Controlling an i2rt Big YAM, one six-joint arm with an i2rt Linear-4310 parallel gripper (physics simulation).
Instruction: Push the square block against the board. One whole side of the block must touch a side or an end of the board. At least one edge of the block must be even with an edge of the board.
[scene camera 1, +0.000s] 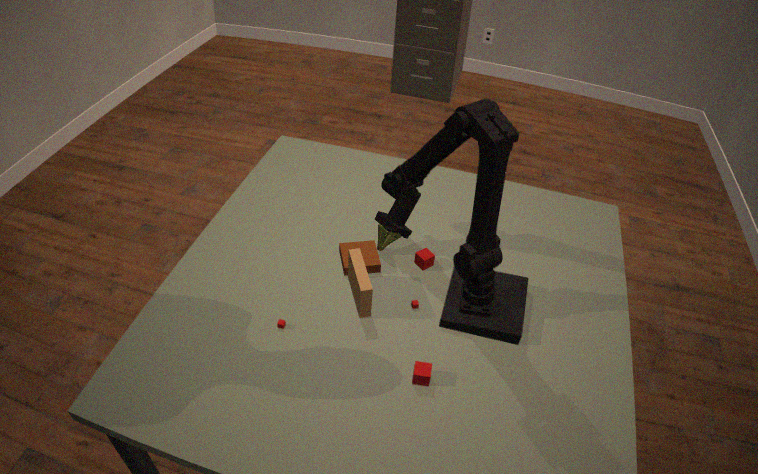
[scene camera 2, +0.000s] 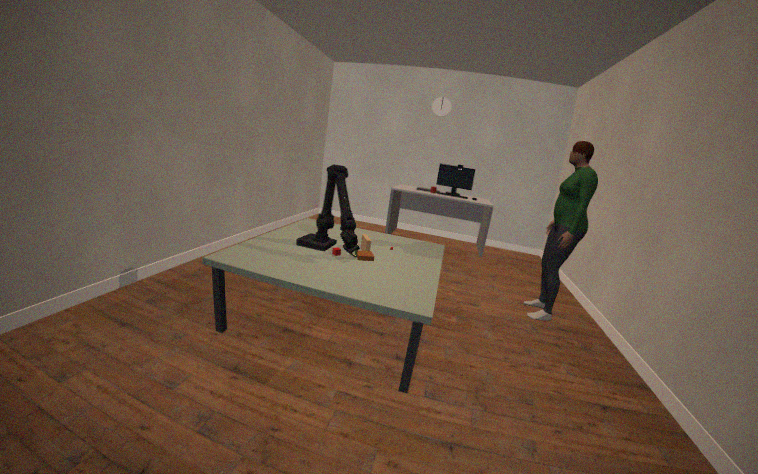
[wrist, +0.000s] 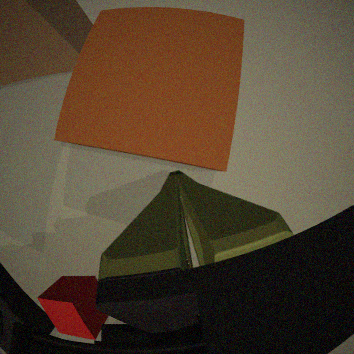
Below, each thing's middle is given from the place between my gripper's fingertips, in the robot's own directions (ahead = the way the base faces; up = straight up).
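Square block (scene camera 1: 368, 249): 5 cm ahead of my gripper and 5 cm to the left of it; going by their middles, it is the nearest to my gripper of the things named here. Relative to the pale wooden board (scene camera 1: 361, 287), my gripper is 2 cm short of it, 18 cm to the right of it and 4 cm below it.
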